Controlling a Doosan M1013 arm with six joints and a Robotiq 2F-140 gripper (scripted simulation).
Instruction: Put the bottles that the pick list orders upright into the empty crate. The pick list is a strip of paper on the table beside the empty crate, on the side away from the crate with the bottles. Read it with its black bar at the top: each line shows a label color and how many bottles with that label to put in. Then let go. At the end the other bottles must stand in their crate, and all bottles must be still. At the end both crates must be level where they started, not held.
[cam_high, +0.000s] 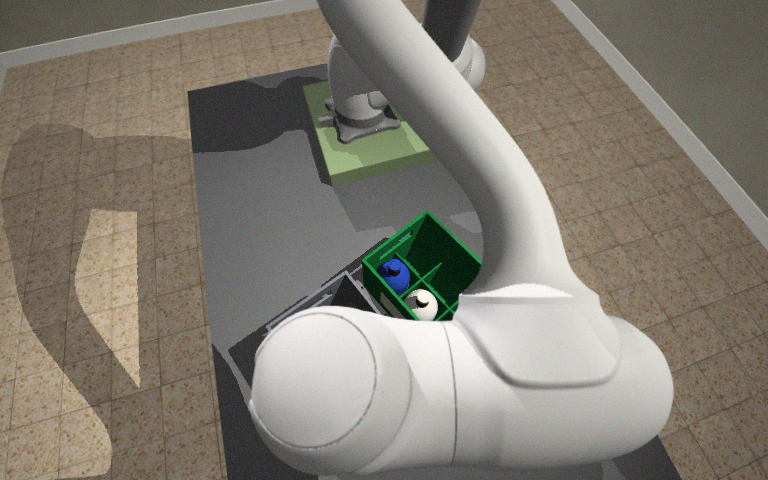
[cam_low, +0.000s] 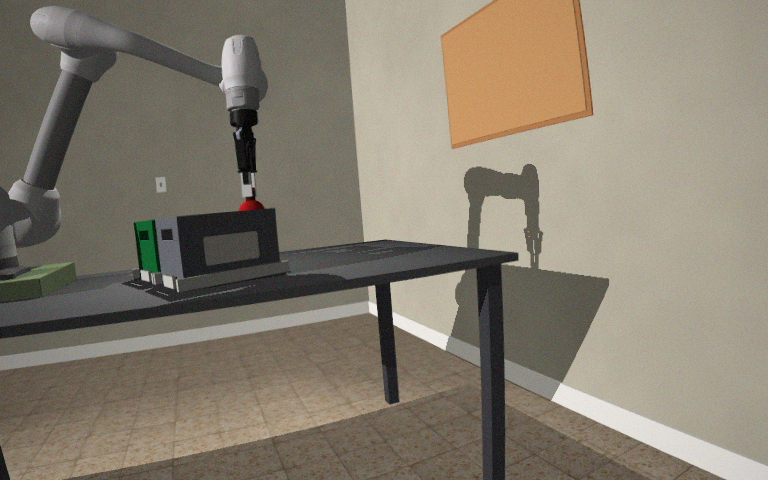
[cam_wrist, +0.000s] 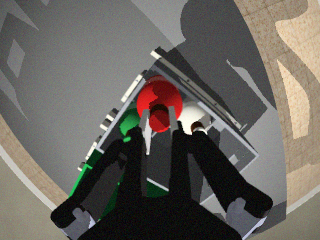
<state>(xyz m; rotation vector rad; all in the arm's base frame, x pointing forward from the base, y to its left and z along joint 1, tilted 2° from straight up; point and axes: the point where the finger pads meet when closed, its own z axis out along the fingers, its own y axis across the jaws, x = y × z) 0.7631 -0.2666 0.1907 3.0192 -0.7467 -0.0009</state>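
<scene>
My gripper is now 80 mm above the red bottle. From my hand the other things lie so: blue bottle (240 mm behind, 160 mm to the left, 160 mm below); then green bottle (30 mm behind, 90 mm to the left, 160 mm below); then grey crate (100 mm behind, 20 mm to the left, 160 mm below).
</scene>
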